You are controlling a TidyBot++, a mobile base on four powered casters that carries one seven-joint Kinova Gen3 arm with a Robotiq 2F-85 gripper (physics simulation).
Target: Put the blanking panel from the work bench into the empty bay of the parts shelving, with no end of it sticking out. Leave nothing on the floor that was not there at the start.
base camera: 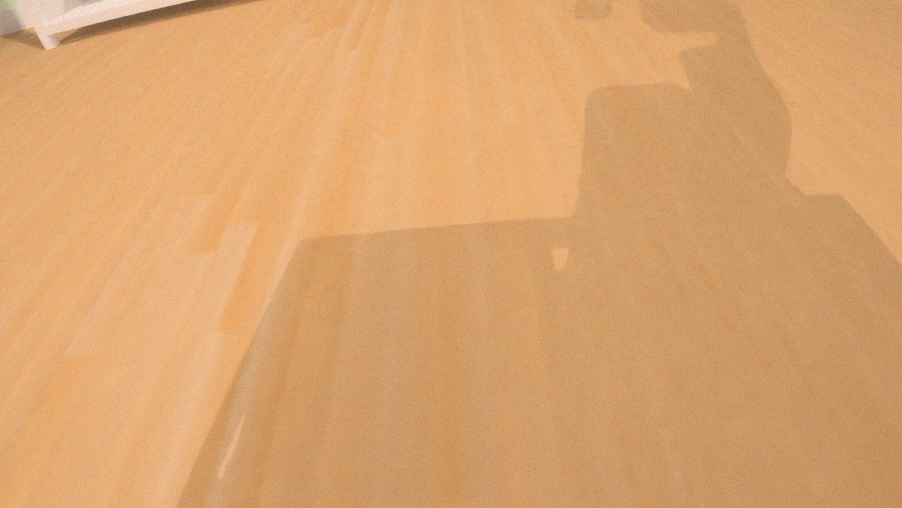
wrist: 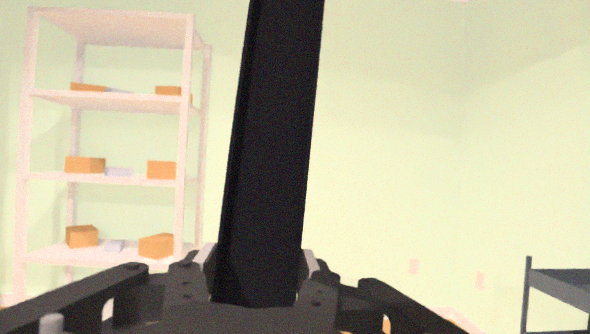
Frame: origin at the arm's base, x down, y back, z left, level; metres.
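Seen in the pictures: gripper, fingertip midpoint: [wrist: 258,262].
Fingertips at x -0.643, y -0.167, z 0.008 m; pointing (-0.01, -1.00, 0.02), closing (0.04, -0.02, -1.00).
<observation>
Offsets run from my fingertips to a thing's top centre. "pt": to the spot under its first point. Level surfaces: height alone.
My gripper [wrist: 258,262] is shut on the blanking panel @[pt dz -0.006, dx -0.079, dy -0.011 m] [wrist: 275,125], a long black slab. The panel stands nearly upright between the fingers, leans slightly right and runs out of the top of the wrist view. The pale parts shelving [wrist: 24,150] [base camera: 45,31] stands beyond the gripper, to the left in the wrist view; a foot and part of its lower edge show at the top left of the base view. The panel is apart from the shelving in the wrist view. I cannot tell which bay is the empty one. The work bench does not show.
Orange boxes [wrist: 85,165] @[dz +0.660, dx -0.051, dy -1.624 m] [wrist: 161,170] and small pale items @[dz +0.892, dx -0.001, dy -1.578 m] [wrist: 119,171] lie on several shelves. A dark cart [wrist: 526,295] stands at the lower right of the wrist view. Green walls [wrist: 400,150] are behind. The robot's shadow lies across the wooden floor @[dx +1.040 m] [base camera: 441,126].
</observation>
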